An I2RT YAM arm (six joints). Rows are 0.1 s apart.
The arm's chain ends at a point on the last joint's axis. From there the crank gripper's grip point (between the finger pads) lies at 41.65 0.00 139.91 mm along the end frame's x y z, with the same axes.
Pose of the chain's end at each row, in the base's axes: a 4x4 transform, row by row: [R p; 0 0 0 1], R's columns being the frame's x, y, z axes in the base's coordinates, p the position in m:
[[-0.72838 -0.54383 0.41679 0.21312], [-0.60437 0.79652 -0.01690 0.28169], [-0.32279 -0.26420 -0.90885 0.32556], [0 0 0 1]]
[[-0.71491 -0.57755 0.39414 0.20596], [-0.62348 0.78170 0.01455 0.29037], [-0.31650 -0.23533 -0.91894 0.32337], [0 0 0 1]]
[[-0.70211 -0.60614 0.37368 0.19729], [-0.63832 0.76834 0.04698 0.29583], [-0.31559 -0.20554 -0.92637 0.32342], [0 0 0 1]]
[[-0.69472 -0.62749 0.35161 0.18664], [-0.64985 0.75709 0.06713 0.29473], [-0.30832 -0.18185 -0.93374 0.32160], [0 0 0 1]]
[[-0.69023 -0.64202 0.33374 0.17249], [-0.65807 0.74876 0.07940 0.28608], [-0.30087 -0.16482 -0.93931 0.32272], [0 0 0 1]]
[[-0.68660 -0.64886 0.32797 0.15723], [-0.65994 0.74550 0.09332 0.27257], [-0.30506 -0.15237 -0.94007 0.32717], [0 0 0 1]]
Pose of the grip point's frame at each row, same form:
[[-0.72838 -0.54383 0.41679 0.24110], [-0.60437 0.79652 -0.01690 0.25415], [-0.32279 -0.26420 -0.90885 0.18496], [0 0 0 1]]
[[-0.71491 -0.57755 0.39414 0.23133], [-0.62348 0.78170 0.01455 0.26644], [-0.31650 -0.23533 -0.91894 0.18162], [0 0 0 1]]
[[-0.70211 -0.60614 0.37368 0.22033], [-0.63832 0.76834 0.04698 0.27582], [-0.31559 -0.20554 -0.92637 0.18067], [0 0 0 1]]
[[-0.69472 -0.62749 0.35161 0.20690], [-0.64985 0.75709 0.06713 0.27706], [-0.30832 -0.18185 -0.93374 0.17812], [0 0 0 1]]
[[-0.69023 -0.64202 0.33374 0.19044], [-0.65807 0.74876 0.07940 0.26978], [-0.30087 -0.16482 -0.93931 0.17877], [0 0 0 1]]
[[-0.68660 -0.64886 0.32797 0.17452], [-0.65994 0.74550 0.09332 0.25814], [-0.30506 -0.15237 -0.94007 0.18294], [0 0 0 1]]

